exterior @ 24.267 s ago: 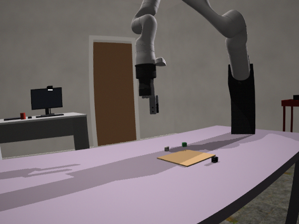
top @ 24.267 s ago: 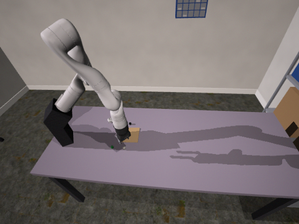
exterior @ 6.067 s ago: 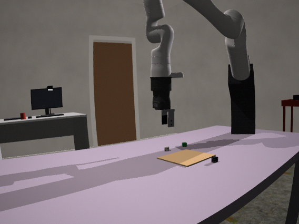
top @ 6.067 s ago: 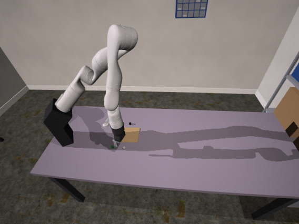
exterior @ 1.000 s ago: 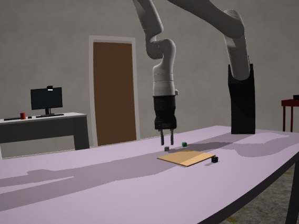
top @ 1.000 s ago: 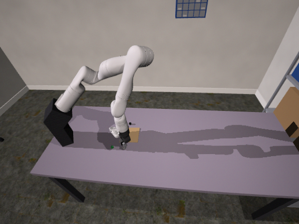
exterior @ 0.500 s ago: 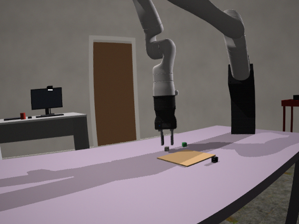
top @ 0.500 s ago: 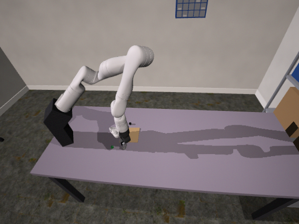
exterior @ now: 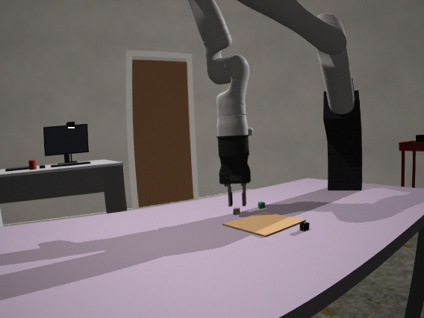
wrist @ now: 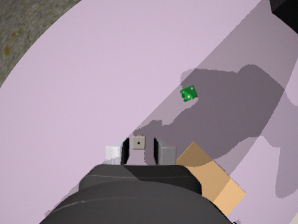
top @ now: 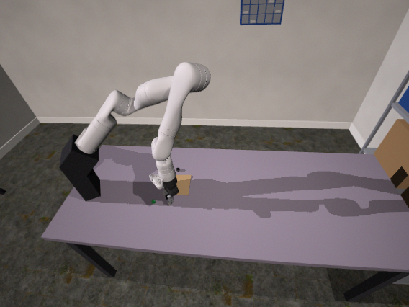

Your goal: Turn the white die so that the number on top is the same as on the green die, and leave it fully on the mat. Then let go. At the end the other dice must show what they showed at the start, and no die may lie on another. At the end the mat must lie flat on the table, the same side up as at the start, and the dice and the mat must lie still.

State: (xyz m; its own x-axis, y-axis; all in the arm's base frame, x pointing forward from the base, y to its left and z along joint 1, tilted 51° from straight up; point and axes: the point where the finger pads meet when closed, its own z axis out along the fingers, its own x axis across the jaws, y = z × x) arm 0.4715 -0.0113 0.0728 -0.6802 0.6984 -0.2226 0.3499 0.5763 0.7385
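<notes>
My gripper is now 30 mm above the white die. From my hand the other things lie so: tan mat 20 mm behind, 120 mm to the left, 40 mm below; then green die 80 mm behind, 30 mm to the right, 30 mm below; then black die 70 mm behind, 220 mm to the left, 30 mm below.
</notes>
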